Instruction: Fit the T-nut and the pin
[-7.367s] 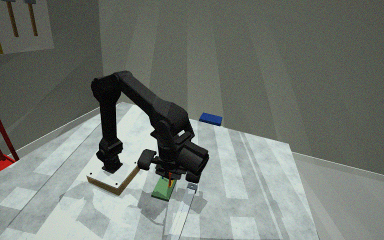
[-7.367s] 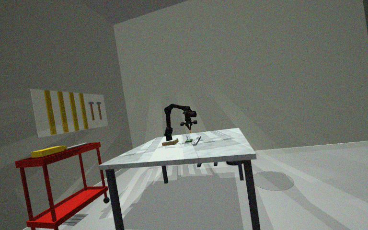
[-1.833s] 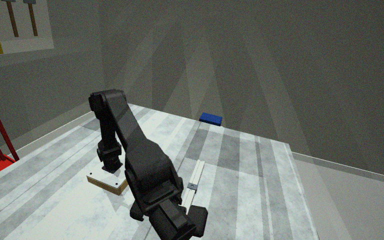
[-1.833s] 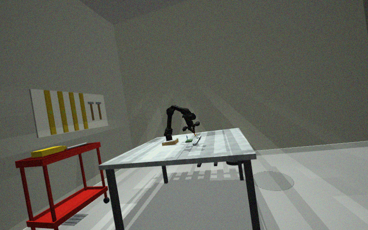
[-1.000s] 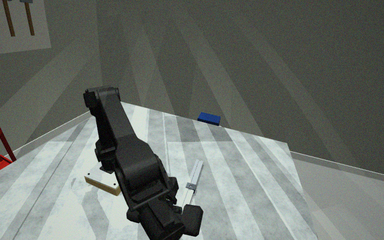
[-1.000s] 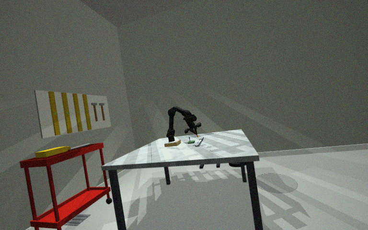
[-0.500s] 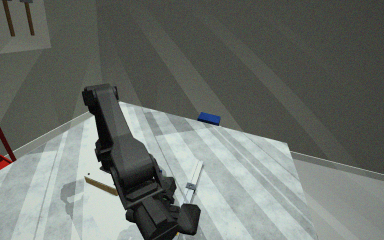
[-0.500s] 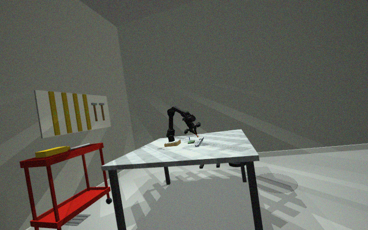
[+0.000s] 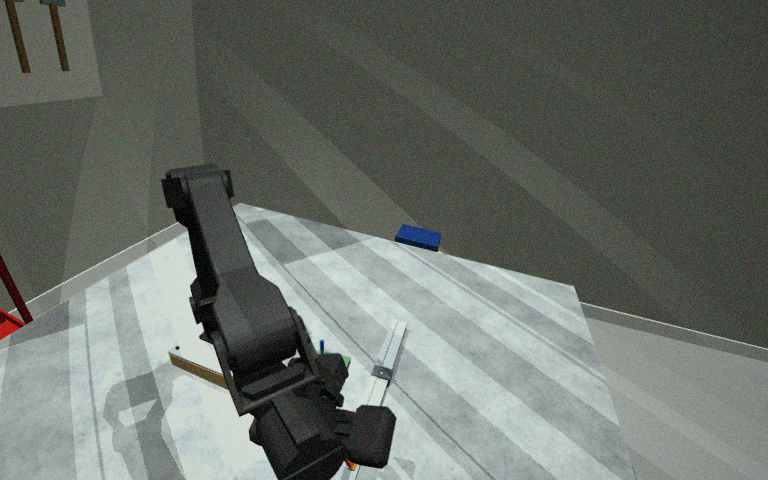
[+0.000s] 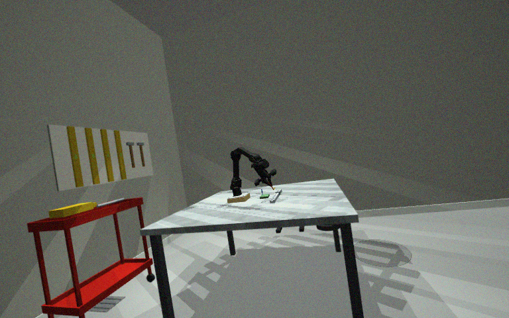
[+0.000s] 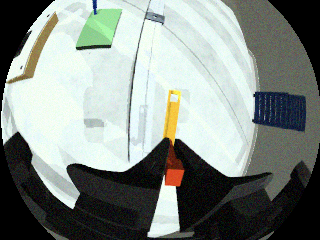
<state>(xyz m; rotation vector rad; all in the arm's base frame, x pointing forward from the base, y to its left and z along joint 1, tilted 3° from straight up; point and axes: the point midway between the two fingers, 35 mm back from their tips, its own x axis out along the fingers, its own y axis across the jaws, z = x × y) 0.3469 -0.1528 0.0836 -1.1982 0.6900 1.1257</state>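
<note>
Now: gripper tip 20 mm to the right of the brass T-nut. Round my gripper tip: aluminum rail: 200 mm to the left, 100 mm below, 20 mm behind; blue pin: 210 mm to the left, 150 mm behind, 90 mm below; green tray: 190 mm to the left, 140 mm behind, 110 mm below.
</note>
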